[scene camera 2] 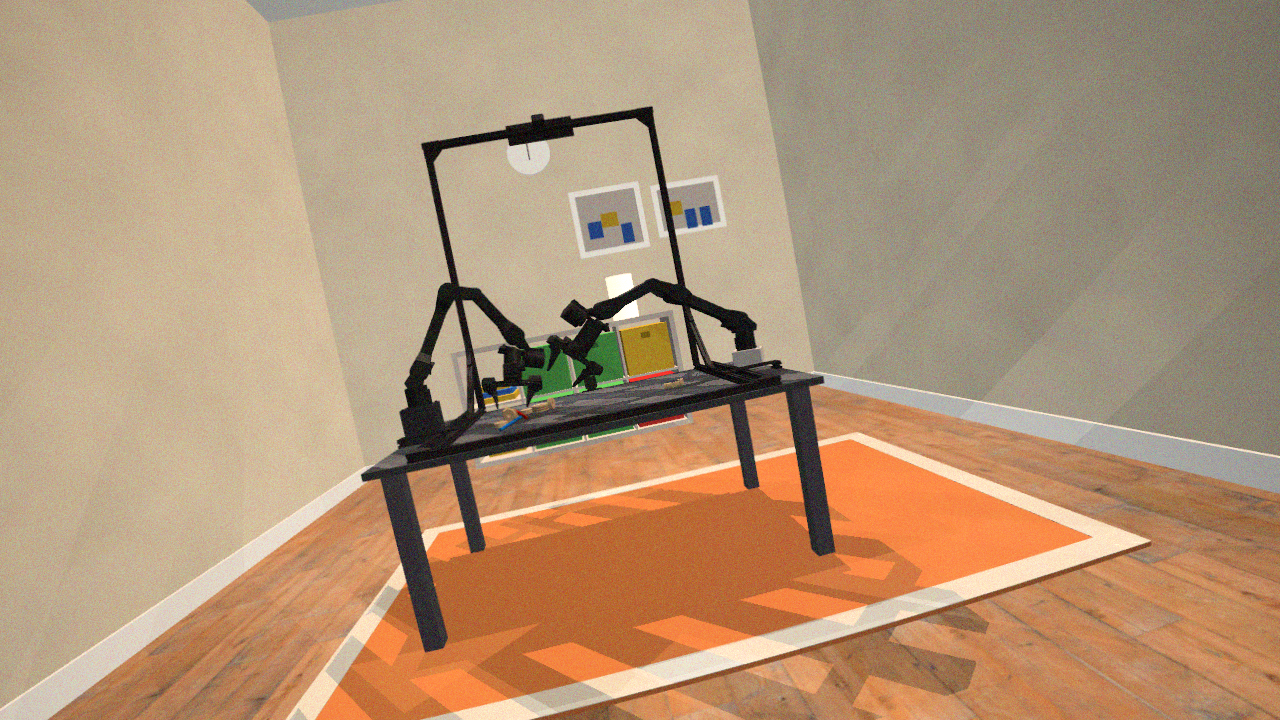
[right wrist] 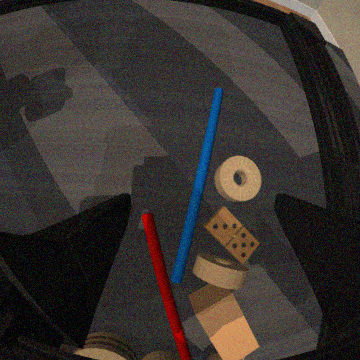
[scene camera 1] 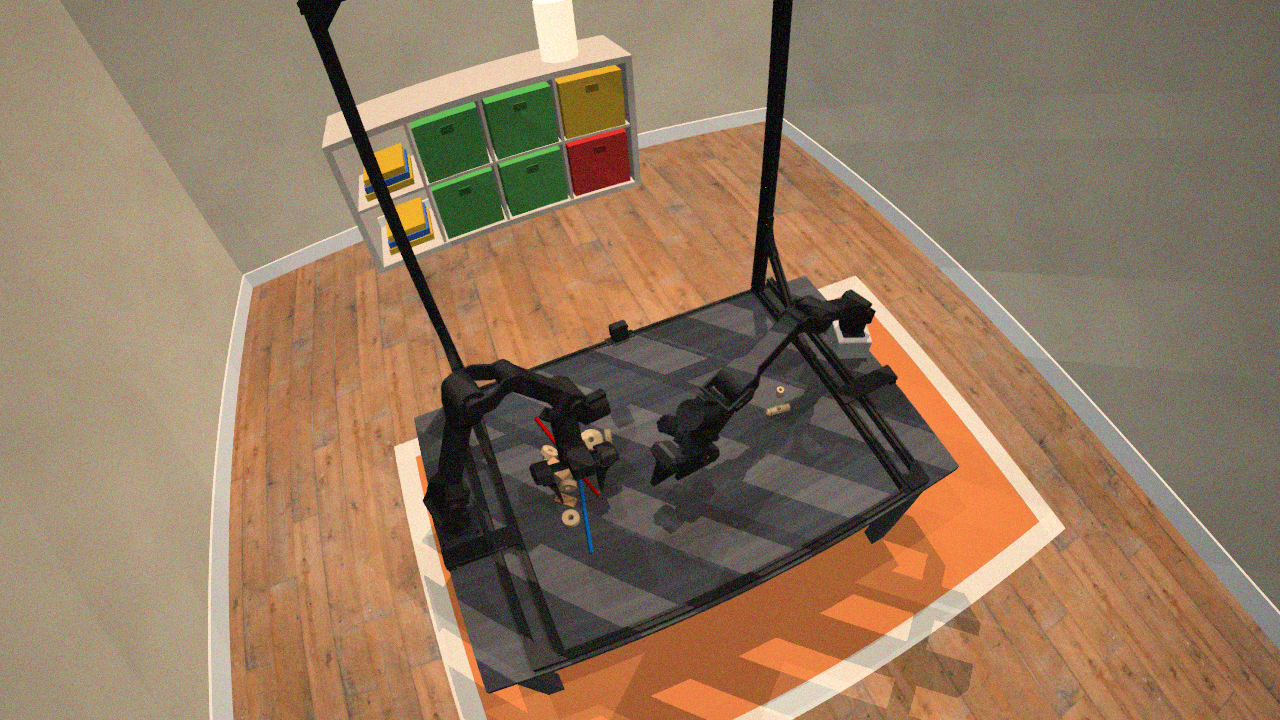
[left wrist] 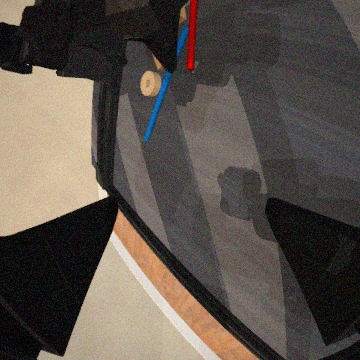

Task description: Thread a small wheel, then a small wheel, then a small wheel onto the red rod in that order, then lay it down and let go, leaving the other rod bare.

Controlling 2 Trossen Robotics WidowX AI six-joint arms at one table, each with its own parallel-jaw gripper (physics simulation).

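Places are measured from the left arm's base along level axes (x ahead, y left, z up), in millimetres.
Pixels of known places: left gripper, between the fingertips: (scene camera 2: pixel 560 379) (scene camera 1: pixel 664 481) (left wrist: pixel 193 204); right gripper, between the fingertips: (scene camera 2: pixel 512 407) (right wrist: pixel 204 200) (scene camera 1: pixel 582 496) (left wrist: pixel 146 66); left arm's base, origin of its link: (scene camera 2: pixel 747 348) (scene camera 1: pixel 851 328); right arm's base, origin of its link: (scene camera 2: pixel 419 405) (scene camera 1: pixel 455 523).
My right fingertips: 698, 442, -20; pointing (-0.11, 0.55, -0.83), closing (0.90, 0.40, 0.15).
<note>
For each thing: its top centre in the pictures, then the offset to it from my right fingertips, as dx, dy, dz.
- red rod, centre of its top: (scene camera 1: pixel 564 453) +54, -129, -38
- blue rod, centre of its top: (right wrist: pixel 202 171) (left wrist: pixel 160 89) (scene camera 1: pixel 585 514) (scene camera 2: pixel 510 421) -2, +29, -38
- dotted domino, centre of its top: (right wrist: pixel 234 235) (scene camera 1: pixel 565 499) +45, -10, -39
- wooden block, centre of its top: (right wrist: pixel 229 332) (scene camera 1: pixel 557 468) +64, -80, -17
- small ring, centre of its top: (scene camera 1: pixel 780 389) -477, -288, -29
- short wooden piece, centre of its top: (scene camera 1: pixel 778 407) (scene camera 2: pixel 672 382) -465, -232, -28
The red rod (scene camera 1: pixel 545 429) (left wrist: pixel 192 35) (right wrist: pixel 162 280) lies slanted, with no wheel on its visible stretches; the right arm hides part of it. The blue rod (scene camera 1: pixel 587 528) (left wrist: pixel 157 110) (right wrist: pixel 202 175) lies bare. A pale wheel (scene camera 1: pixel 571 516) (left wrist: pixel 150 83) (right wrist: pixel 238 178) lies flat beside the blue rod. Another wheel (right wrist: pixel 220 272) lies by a domino. More wheels, one pale wheel (scene camera 1: pixel 591 438) among them, lie near the red rod. My right gripper (scene camera 1: pixel 573 479) (scene camera 2: pixel 513 395) (right wrist: pixel 204 200) is open and empty above the rods. My left gripper (scene camera 1: pixel 675 472) (scene camera 2: pixel 569 365) (left wrist: pixel 193 204) is open and empty above the table's middle.
A dotted domino (right wrist: pixel 232 235) and a wooden block (right wrist: pixel 227 325) lie right of the rods in the right wrist view. A small ring (scene camera 1: pixel 780 390) and a short wooden piece (scene camera 1: pixel 777 409) lie toward the right of the table in scene camera 1. Frame posts rise beside both arms.
</note>
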